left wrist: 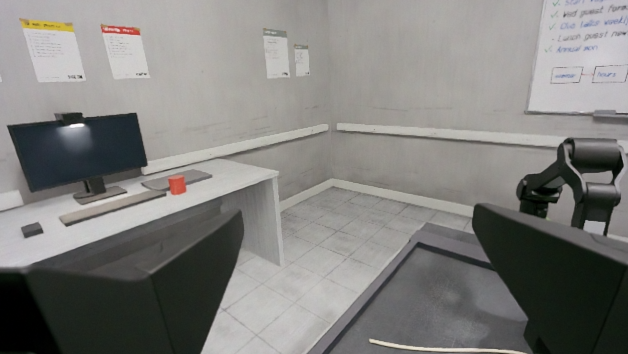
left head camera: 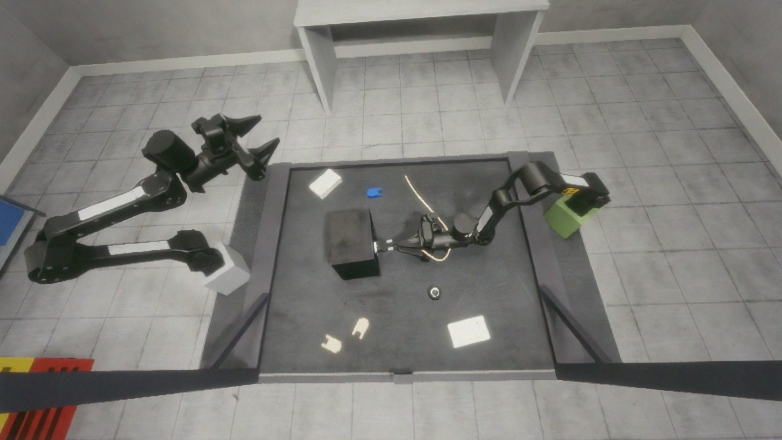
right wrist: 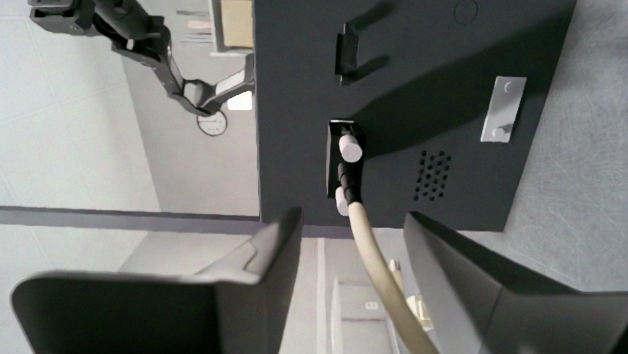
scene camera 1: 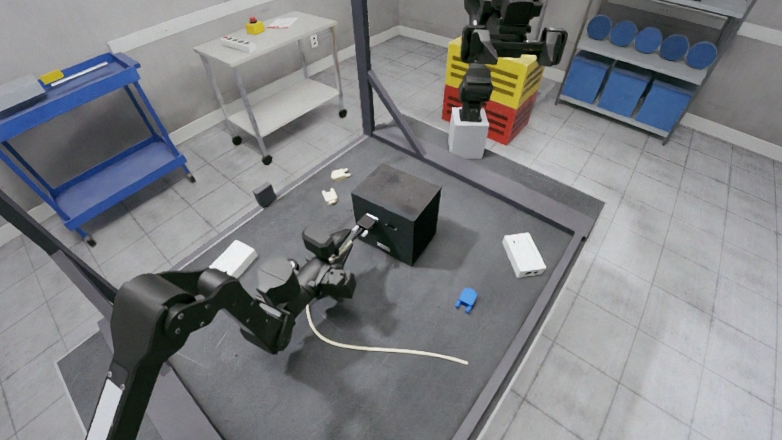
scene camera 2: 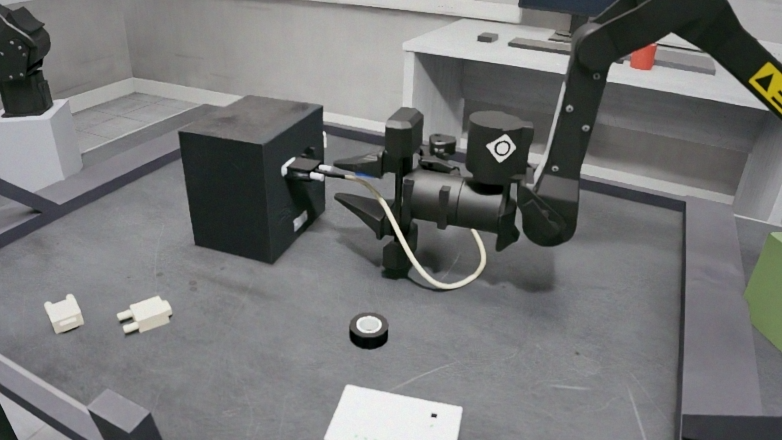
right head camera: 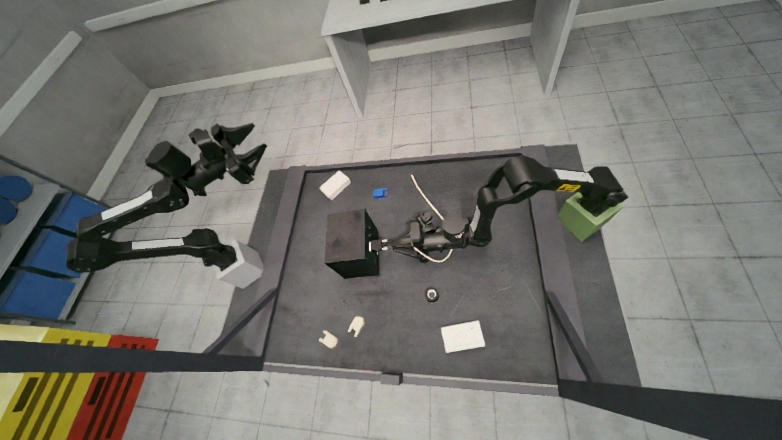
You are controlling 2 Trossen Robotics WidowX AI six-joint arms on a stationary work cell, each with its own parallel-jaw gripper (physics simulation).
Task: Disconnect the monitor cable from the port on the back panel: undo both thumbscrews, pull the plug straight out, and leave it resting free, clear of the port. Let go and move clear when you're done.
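Frame: origin at the left arm's base, x back, y right, z up, level; centimetres.
Where they show: left gripper, fingertip midpoint: (left wrist: 356, 217) (left head camera: 270, 127) (scene camera 1: 524, 62) (right head camera: 259, 134); right gripper, fingertip midpoint: (left head camera: 397, 247) (right wrist: 353, 219) (scene camera 1: 350, 236) (scene camera 2: 334, 179) (right head camera: 391, 247); left arm's base, link origin: (left head camera: 212, 262) (scene camera 1: 470, 116) (scene camera 2: 28, 110) (right head camera: 227, 258); right arm's base, link origin: (left head camera: 579, 204) (right head camera: 595, 202).
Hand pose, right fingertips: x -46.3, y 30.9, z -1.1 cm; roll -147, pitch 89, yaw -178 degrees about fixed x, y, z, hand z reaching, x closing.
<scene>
Each offset is from my right fingertips to the top centre of the thing. "spot": to the spot under its first point.
The black box @(dx +9.0, dy -9.5, dz +5.1 cm) (left head camera: 349, 235) (right head camera: 345, 235) (scene camera 1: 396, 191) (scene camera 2: 224, 186) stands on the mat, its back panel @(spot: dx +4.1, dy -6.6, dz +2.5 cm) (right wrist: 300, 100) facing my right gripper. The black plug @(dx +2.0, dy -2.3, dz +0.9 cm) (scene camera 1: 366, 221) (scene camera 2: 304, 165) (right wrist: 334, 162) sits at the port. Its two white thumbscrews, one upper @(dx +2.3, dy -4.0, dz +0.5 cm) (right wrist: 350, 149) and one lower @(dx +3.6, dy -1.9, dz +0.5 cm) (right wrist: 341, 201), show in the right wrist view. The cream cable (scene camera 1: 377, 348) (scene camera 2: 401, 240) (right wrist: 380, 270) runs back from it between my right fingers. My right gripper (scene camera 2: 334, 179) (right wrist: 353, 219) is partly open, just behind the thumbscrews, gripping nothing. My left gripper (left head camera: 270, 128) (right head camera: 259, 135) (left wrist: 356, 217) is open, far from the box.
A blue connector @(dx -8.9, dy -25.5, dz -9.7 cm) (left head camera: 374, 192) (scene camera 1: 467, 299) and a white box @(dx +3.1, dy -40.3, dz -8.3 cm) (left head camera: 325, 183) (scene camera 1: 523, 254) lie beyond the black box. Two cream connectors @(dx +31.8, dy +8.2, dz -9.7 cm) (scene camera 2: 63, 313) @(dx +22.4, dy +9.8, dz -9.7 cm) (scene camera 2: 146, 314), a tape roll @(dx -1.6, dy +15.8, dz -9.6 cm) (scene camera 2: 369, 330) and a white flat box @(dx -1.4, dy +30.2, dz -8.3 cm) (left head camera: 469, 331) lie on the near side. A raised frame borders the mat.
</scene>
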